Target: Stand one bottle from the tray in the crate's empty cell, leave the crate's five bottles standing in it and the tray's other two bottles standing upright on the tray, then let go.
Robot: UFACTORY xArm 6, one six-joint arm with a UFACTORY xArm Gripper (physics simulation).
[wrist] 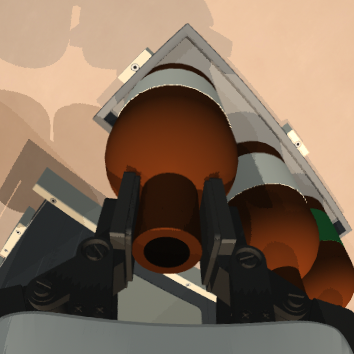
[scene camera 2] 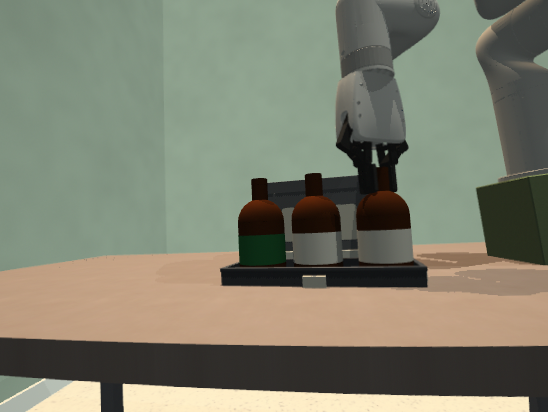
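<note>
My gripper is shut on the neck of the white-labelled brown bottle at the tray's right end in the scene view. One finger lies on each side of the neck. This bottle stands upright on the tray. Another white-labelled bottle stands upright in the middle, and a green-labelled bottle at the other end. The dark crate is partly hidden behind the bottles in the scene view. Its bottles and empty cell are hidden.
In the wrist view the crate lies close beside the tray, at the lower left. The middle bottle stands close to the right finger. The arm's green base block is at the right of the wooden table, whose front edge is in the foreground.
</note>
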